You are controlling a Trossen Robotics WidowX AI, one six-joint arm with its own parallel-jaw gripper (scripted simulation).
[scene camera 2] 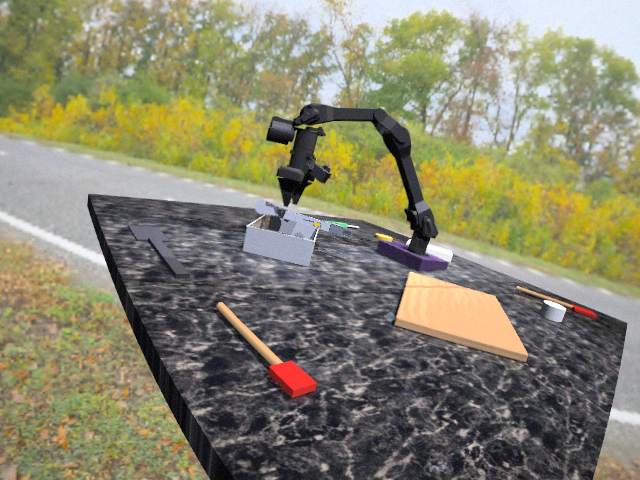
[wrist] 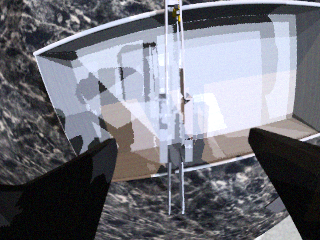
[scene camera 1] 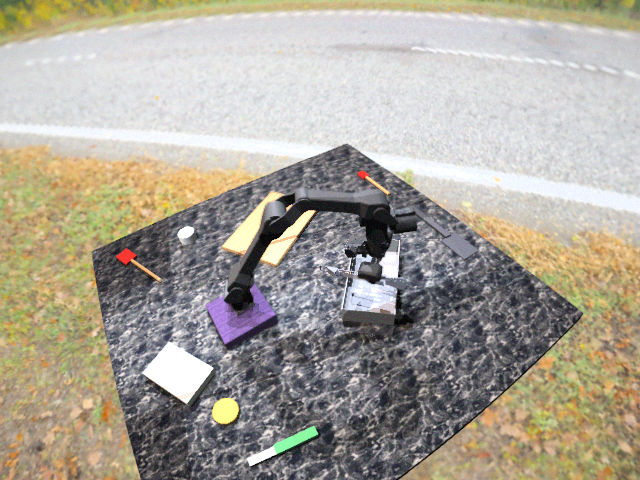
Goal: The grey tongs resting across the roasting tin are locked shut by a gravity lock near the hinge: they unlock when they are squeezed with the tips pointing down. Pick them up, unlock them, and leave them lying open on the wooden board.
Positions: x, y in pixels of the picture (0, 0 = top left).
Labels:
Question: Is my gripper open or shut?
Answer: Open.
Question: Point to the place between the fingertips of my gripper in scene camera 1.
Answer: At 375, 272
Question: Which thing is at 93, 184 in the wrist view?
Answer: My gripper.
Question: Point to a grey roasting tin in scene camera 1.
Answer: At 364, 303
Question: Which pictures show my gripper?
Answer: Scene camera 2, the wrist view and scene camera 1: all of them.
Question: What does my gripper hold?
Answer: Nothing.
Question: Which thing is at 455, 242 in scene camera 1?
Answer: A dark spatula.

